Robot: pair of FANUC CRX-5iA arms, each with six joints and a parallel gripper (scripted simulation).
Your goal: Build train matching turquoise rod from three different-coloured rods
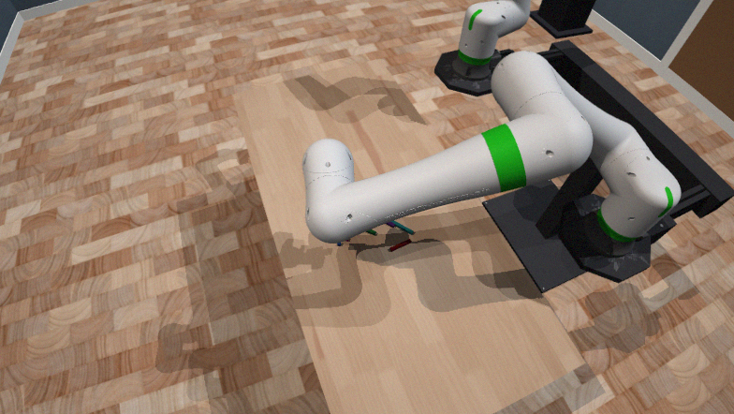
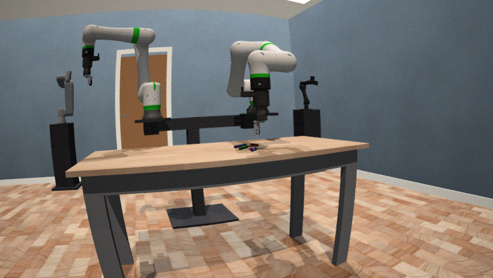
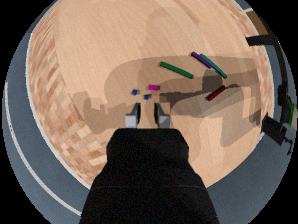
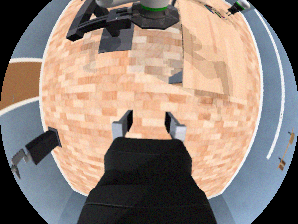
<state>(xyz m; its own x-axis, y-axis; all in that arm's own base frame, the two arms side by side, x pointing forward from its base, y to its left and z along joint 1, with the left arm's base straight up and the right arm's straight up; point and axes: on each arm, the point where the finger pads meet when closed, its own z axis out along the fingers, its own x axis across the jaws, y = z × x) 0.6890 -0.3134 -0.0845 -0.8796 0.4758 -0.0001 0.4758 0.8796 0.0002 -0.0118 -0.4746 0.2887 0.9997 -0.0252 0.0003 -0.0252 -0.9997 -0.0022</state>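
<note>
Right now the magenta rod is 80 mm below my left hand, 30 mm behind it and 20 mm to the right of it. From my left hand the other things lie so: green rod: 90 mm behind, 80 mm below, 30 mm to the right; red rod: 180 mm behind, 80 mm below, 60 mm to the left; purple rod: 170 mm behind, 80 mm below, 30 mm to the right.
</note>
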